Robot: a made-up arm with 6 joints. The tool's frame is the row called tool. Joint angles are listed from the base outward. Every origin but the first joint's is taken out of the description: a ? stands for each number. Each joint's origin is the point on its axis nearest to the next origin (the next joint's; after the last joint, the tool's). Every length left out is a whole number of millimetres.
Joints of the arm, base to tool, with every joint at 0 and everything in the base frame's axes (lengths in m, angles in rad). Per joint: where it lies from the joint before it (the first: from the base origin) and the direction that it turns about. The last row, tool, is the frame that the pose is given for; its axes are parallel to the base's.
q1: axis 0 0 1 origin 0 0 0.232
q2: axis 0 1 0 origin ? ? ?
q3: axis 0 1 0 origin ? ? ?
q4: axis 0 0 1 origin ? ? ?
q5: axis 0 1 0 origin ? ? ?
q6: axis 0 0 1 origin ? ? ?
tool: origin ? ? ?
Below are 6 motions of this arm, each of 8 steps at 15 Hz.
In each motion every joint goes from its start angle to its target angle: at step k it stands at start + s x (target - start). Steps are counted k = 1, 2, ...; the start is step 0. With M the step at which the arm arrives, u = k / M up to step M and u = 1 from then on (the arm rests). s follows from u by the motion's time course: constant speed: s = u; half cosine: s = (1 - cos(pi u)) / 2; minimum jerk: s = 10 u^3 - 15 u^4 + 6 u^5.
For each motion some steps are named. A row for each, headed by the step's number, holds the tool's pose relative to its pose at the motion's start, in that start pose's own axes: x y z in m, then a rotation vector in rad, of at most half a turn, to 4 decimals.
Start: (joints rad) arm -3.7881 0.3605 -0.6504 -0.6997 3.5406 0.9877
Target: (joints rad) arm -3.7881 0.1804 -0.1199 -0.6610 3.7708 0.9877
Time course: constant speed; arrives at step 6
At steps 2, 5, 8:
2: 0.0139 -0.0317 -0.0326 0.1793 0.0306 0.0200
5: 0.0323 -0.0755 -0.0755 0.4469 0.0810 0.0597
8: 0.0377 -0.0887 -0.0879 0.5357 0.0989 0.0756

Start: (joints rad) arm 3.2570 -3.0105 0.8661 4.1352 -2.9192 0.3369
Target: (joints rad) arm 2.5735 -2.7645 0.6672 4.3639 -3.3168 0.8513
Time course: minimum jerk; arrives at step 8
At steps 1, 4, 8:
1: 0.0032 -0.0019 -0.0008 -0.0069 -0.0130 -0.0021
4: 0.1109 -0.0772 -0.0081 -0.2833 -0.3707 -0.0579
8: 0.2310 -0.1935 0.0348 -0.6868 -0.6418 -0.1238

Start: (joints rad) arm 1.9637 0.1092 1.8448 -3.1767 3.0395 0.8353
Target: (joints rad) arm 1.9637 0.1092 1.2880 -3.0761 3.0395 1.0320
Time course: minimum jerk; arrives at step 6
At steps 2, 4, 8:
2: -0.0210 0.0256 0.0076 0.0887 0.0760 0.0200
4: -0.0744 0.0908 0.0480 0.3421 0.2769 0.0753
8: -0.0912 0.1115 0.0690 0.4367 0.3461 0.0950

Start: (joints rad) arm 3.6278 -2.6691 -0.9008 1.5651 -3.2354 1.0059
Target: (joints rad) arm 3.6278 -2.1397 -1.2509 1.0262 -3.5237 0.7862
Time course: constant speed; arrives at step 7
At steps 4, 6, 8:
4: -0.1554 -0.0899 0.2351 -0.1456 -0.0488 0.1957
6: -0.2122 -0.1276 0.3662 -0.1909 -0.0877 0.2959
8: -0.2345 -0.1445 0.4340 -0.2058 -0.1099 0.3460

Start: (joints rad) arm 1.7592 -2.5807 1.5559 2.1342 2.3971 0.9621
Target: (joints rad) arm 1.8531 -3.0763 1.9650 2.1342 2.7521 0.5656
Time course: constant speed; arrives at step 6
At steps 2, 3, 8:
2: 0.0867 -0.1028 0.0952 0.0992 0.0537 -0.1689
3: 0.1223 -0.1608 0.1397 0.1474 0.0840 -0.2520
8: 0.1957 -0.3554 0.2574 0.2858 0.1893 -0.4941

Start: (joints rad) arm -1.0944 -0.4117 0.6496 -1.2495 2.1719 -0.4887
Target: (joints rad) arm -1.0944 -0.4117 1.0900 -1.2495 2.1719 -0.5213
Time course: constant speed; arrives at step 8
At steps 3, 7, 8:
3: -0.0268 0.0506 0.0231 0.0532 0.0880 -0.1414
7: -0.0487 0.1201 0.0612 0.1226 0.2065 -0.3299
8: -0.0515 0.1376 0.0719 0.1397 0.2363 -0.3770

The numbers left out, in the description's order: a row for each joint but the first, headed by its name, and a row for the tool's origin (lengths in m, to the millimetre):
q2: 0 0.051 0
q3: 0 0 0.901
q4: 0 0 0.478
q5: 0 0 0
q6: 0 0 0.189
tool: 0 0 0

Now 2 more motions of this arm.
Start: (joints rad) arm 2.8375 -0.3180 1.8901 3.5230 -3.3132 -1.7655
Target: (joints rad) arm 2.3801 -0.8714 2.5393 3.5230 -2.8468 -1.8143
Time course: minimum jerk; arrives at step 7
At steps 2, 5, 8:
2: -0.0173 0.0496 0.0580 -0.0907 0.0490 -0.0167
5: -0.0501 0.3974 0.2443 -0.5384 0.2884 -0.0461
8: -0.0511 0.4828 0.2569 -0.6291 0.3367 -0.0408

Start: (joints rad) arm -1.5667 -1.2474 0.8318 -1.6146 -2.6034 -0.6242
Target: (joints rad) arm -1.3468 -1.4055 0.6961 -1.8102 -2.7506 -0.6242
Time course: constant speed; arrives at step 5
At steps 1, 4, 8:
1: -0.0232 -0.0617 -0.0071 -0.0361 -0.0344 -0.0292
4: -0.1165 -0.2414 -0.0224 -0.1609 -0.1158 -0.0987
8: -0.1551 -0.2988 -0.0248 -0.2068 -0.1351 -0.1155

